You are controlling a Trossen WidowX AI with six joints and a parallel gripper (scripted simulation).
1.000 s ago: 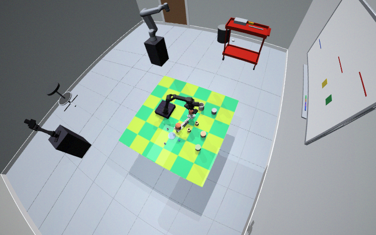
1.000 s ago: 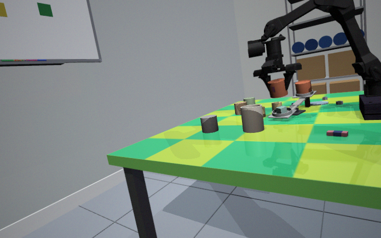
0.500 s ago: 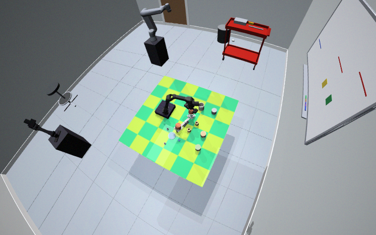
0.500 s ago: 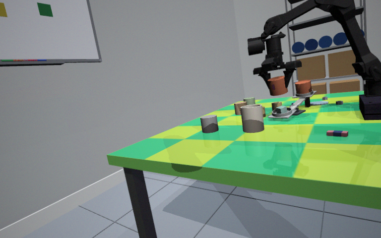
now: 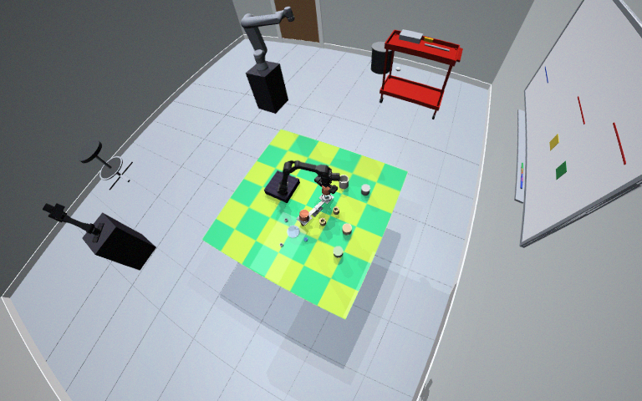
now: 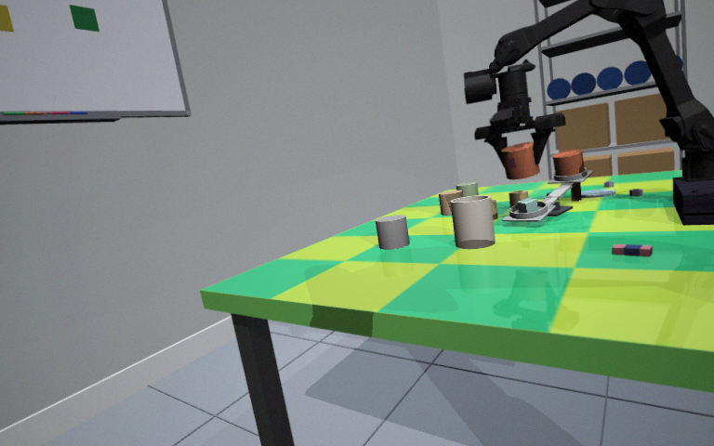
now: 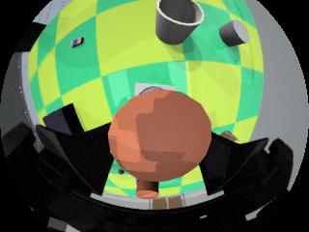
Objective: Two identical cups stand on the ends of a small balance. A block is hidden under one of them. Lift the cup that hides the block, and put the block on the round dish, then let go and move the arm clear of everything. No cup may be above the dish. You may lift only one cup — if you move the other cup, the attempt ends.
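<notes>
My gripper tip is now 1 cm past the grey-green block and 10 cm above it. The rest, counted from my gripper tip: beige cup: 6 cm ahead, 17 cm to the left, 9 cm below; grey cylinder: 26 cm ahead, 19 cm to the left, 10 cm below; pink-and-blue block: 22 cm behind, 22 cm to the left, 13 cm below.
</notes>
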